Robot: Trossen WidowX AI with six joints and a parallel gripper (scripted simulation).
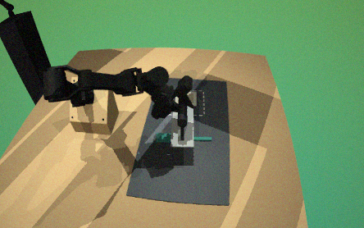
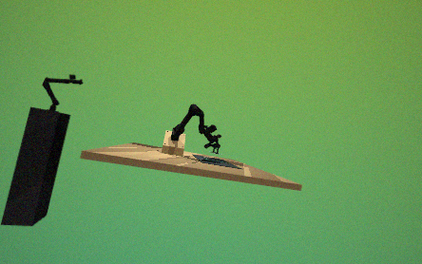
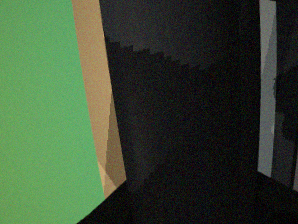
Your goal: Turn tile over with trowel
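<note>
Now: gripper tip 120 mm above the teal trowel, 40 mm past it and 30 mm to the left of it. Also, from my gripper tip: cream tile 190 mm to the left, 120 mm below, 20 mm behind; dark grey mat 140 mm below, 30 mm to the left, 10 mm behind.
</note>
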